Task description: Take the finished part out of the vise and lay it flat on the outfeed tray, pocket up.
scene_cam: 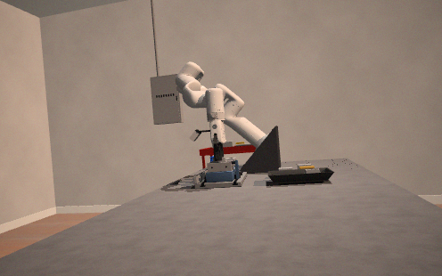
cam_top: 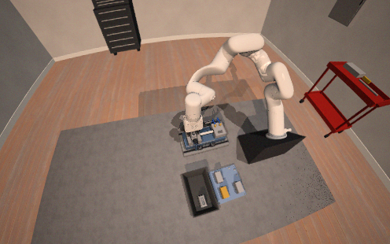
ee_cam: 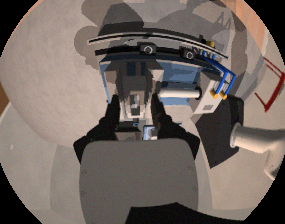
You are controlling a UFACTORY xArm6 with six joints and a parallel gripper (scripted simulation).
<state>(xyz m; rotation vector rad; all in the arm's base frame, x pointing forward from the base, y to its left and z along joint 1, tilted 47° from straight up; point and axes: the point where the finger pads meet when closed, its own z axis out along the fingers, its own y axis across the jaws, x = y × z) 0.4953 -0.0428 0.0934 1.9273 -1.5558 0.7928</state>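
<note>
My hand is 80 mm above the blue vise, 70 mm past it and 10 mm to the left of it. Round my hand: light blue pallet (300 mm to the left, 170 mm behind, 120 mm below); then brass block (350 mm to the left, 140 mm behind, 100 mm below).
</note>
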